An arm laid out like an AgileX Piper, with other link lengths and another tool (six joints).
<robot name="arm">
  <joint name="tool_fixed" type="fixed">
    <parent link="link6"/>
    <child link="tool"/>
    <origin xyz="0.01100 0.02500 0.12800" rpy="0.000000 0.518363 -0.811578"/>
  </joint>
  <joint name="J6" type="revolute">
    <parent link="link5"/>
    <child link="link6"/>
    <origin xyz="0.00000 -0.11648 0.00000" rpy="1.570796 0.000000 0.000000"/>
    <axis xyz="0 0 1"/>
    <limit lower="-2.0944" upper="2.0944"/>
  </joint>
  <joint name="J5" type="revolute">
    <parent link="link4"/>
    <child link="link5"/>
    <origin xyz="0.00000 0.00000 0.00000" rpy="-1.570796 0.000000 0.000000"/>
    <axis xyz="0 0 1"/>
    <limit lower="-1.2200" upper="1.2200"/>
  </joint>
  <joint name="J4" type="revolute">
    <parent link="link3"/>
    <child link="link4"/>
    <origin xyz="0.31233 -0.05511 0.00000" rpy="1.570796 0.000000 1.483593"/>
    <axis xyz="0 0 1"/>
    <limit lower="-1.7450" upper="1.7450"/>
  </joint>
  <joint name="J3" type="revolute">
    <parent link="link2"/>
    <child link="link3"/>
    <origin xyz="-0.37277 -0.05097 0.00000" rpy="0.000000 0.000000 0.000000"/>
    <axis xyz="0 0 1"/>
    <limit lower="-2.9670" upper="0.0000"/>
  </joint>
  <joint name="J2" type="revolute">
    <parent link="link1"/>
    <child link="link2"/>
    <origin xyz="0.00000 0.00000 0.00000" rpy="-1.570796 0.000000 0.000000"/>
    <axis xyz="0 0 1"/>
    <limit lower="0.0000" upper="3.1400"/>
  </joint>
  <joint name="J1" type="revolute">
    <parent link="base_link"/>
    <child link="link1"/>
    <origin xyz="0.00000 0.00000 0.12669" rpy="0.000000 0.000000 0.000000"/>
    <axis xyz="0 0 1"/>
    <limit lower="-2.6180" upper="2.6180"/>
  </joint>
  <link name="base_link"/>
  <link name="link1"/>
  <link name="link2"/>
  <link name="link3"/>
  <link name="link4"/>
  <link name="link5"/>
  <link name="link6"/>
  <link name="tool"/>
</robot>
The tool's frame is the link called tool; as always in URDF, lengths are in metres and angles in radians.
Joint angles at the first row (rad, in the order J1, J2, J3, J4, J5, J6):
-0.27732, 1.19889, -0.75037, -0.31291, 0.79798, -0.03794
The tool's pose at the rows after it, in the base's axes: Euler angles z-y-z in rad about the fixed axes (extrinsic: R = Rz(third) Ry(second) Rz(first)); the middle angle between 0 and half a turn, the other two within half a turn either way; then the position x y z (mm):
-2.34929, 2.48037, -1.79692, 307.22, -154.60, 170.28
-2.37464, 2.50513, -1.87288, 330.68, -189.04, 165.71
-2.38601, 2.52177, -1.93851, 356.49, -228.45, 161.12
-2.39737, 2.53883, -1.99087, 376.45, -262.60, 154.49
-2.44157, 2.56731, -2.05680, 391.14, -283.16, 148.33
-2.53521, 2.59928, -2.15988, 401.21, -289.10, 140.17
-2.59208, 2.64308, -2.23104, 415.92, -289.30, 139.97
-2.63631, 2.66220, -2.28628, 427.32, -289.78, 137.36
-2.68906, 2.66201, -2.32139, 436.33, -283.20, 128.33
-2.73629, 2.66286, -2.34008, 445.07, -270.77, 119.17
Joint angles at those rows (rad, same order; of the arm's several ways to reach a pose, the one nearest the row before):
-0.38299, 1.33161, -0.83630, -0.29040, 0.77590, -0.07718
-0.46254, 1.44581, -0.93550, -0.24850, 0.77163, -0.12102
-0.52911, 1.56546, -1.05378, -0.22131, 0.77568, -0.14529
-0.58093, 1.66650, -1.15858, -0.19350, 0.78536, -0.16920
-0.61219, 1.74725, -1.25335, -0.15351, 0.82506, -0.19553
-0.62212, 1.81238, -1.32959, -0.11658, 0.88780, -0.20450
-0.62441, 1.85958, -1.40312, -0.06614, 0.94227, -0.20859
-0.62004, 1.89755, -1.45478, -0.04681, 0.97605, -0.19627
-0.60037, 1.92864, -1.47694, -0.04523, 0.99158, -0.18933
-0.57305, 1.95052, -1.48400, -0.04067, 0.99814, -0.18711

